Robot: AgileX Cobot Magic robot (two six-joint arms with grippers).
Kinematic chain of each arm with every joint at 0, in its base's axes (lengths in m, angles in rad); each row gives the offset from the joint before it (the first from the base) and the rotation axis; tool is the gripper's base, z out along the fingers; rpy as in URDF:
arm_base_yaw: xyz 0 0 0.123 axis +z
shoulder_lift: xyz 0 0 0 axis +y
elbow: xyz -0.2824 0 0.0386 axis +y
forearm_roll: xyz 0.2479 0 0.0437 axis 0.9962 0 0.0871
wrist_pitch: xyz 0 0 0 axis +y
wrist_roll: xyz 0.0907 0 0.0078 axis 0.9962 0 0.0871
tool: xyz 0 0 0 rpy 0 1.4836 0
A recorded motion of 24 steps. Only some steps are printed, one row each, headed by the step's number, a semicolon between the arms.
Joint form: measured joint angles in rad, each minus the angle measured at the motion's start. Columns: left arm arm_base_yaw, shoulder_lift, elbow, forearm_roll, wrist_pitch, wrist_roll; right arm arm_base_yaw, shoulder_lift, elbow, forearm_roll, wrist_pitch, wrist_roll.
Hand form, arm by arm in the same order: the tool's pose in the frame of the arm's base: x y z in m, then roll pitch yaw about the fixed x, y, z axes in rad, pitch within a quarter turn. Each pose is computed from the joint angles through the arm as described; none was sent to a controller.
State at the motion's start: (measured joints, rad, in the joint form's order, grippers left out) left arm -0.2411 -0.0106 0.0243 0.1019 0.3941 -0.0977; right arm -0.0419 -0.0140 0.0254 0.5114 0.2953 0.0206
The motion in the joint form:
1: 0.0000 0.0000 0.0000 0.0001 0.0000 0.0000; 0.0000 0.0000 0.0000 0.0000 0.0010 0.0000
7: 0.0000 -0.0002 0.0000 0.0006 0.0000 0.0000; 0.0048 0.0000 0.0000 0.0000 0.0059 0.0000
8: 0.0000 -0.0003 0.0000 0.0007 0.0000 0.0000; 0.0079 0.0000 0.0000 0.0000 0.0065 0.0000
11: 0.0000 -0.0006 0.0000 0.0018 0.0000 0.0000; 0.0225 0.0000 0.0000 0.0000 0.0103 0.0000
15: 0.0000 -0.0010 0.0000 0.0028 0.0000 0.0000; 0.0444 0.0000 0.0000 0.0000 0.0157 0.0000
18: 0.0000 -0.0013 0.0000 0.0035 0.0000 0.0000; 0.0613 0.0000 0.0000 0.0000 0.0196 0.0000
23: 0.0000 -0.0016 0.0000 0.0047 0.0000 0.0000; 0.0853 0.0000 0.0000 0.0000 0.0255 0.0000
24: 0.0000 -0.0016 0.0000 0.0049 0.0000 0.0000; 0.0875 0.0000 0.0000 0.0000 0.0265 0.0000
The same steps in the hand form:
1: 0.0514 -0.0090 0.1703 3.1130 1.2522 2.9116; 0.0545 0.0108 0.1819 1.9155 1.0038 1.9688
7: 0.0514 -0.0089 0.1703 3.1114 1.2524 2.9101; 0.0544 0.0113 0.1815 1.9228 1.0022 1.9822
8: 0.0514 -0.0089 0.1703 3.1111 1.2525 2.9098; 0.0543 0.0115 0.1815 1.9237 1.0020 1.9863
11: 0.0514 -0.0089 0.1703 3.1076 1.2528 2.9066; 0.0541 0.0124 0.1812 1.9293 1.0006 2.0075
15: 0.0513 -0.0089 0.1703 3.1044 1.2532 2.9036; 0.0537 0.0138 0.1807 1.9373 0.9987 2.0387
18: 0.0513 -0.0088 0.1704 3.1022 1.2535 2.9015; 0.0533 0.0149 0.1804 1.9430 0.9973 2.0623
23: 0.0513 -0.0088 0.1704 3.0983 1.2538 2.8980; 0.0528 0.0164 0.1800 1.9516 0.9952 2.0964
24: 0.0513 -0.0088 0.1704 3.0977 1.2538 2.8974; 0.0528 0.0166 0.1799 1.9531 0.9948 2.1003

